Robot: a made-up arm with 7 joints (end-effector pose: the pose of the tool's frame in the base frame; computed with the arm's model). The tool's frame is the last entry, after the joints.
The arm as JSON. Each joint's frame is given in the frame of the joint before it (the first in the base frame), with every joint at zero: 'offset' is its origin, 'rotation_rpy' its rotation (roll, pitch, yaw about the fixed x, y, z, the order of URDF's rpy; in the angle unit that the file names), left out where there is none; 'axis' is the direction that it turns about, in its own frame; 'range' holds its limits. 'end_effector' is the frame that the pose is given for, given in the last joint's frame.
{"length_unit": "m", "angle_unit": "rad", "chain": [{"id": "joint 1", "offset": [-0.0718, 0.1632, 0.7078], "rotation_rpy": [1.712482, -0.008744, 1.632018], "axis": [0.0, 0.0, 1.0], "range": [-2.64, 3.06]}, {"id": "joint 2", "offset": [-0.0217, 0.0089, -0.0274], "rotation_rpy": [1.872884, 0.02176, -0.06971], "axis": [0.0, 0.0, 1.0], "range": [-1.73, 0.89]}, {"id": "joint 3", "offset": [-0.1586, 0.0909, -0.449], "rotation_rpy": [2.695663, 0.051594, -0.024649], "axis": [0.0, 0.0, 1.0], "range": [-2.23, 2.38]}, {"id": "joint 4", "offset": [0.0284, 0.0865, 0.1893], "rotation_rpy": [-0.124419, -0.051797, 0.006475], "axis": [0.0, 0.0, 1.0], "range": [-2.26, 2.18]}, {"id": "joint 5", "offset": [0.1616, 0.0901, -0.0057], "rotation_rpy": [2.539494, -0.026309, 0.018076], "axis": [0.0, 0.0, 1.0], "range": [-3.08, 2.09]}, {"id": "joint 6", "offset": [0.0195, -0.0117, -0.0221], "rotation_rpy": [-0.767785, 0.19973, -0.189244], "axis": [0.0, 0.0, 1.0], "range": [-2.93, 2.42]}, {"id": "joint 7", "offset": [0.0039, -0.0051, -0.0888], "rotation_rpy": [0.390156, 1.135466, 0.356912], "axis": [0.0, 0.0, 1.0], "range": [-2.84, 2.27]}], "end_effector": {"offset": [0.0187, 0.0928, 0.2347], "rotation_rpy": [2.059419, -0.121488, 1.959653]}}
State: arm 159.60 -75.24 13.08 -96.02 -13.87 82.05 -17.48
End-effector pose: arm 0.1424 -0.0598 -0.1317 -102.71 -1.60 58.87
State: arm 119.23 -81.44 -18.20 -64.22 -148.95 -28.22 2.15
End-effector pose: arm -0.0133 -0.2354 0.3243 -151.29 -21.24 -173.46
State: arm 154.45 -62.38 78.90 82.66 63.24 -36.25 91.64
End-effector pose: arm 0.3319 0.3510 0.1554 -149.60 -43.10 -172.91
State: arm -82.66 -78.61 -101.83 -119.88 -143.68 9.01 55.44
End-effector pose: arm 0.3444 0.7650 0.5170 -67.73 10.07 -77.88
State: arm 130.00 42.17 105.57 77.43 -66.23 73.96 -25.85
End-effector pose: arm -0.2195 -0.2350 -0.2362 -87.76 -8.32 -140.25
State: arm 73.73 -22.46 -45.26 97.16 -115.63 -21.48 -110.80
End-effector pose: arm 0.1838 -0.4001 0.5696 -16.10 29.89 -56.29
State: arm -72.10 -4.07 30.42 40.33 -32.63 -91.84 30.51
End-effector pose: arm -0.0832 0.3945 1.0497 -13.20 30.58 -168.97
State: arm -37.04 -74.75 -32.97 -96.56 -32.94 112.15 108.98
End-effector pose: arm 0.4562 0.6571 1.1999 158.61 33.41 38.36
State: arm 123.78 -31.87 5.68 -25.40 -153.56 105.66 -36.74
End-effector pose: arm -0.2484 -0.4800 0.3880 173.81 -32.25 -70.33
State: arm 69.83 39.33 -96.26 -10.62 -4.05 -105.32 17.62
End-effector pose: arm 0.3311 -0.3271 0.6066 -80.09 55.49 -80.75
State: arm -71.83 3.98 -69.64 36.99 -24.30 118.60 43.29
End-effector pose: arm 0.1378 0.9167 0.8625 49.54 1.17 -20.57
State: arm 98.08 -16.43 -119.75 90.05 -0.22 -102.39 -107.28
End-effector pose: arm 0.0489 -0.1979 0.6806 -144.38 -15.23 155.74
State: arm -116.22 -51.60 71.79 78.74 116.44 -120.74 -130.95
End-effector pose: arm 0.4643 0.5940 0.8523 171.10 -38.64 8.56
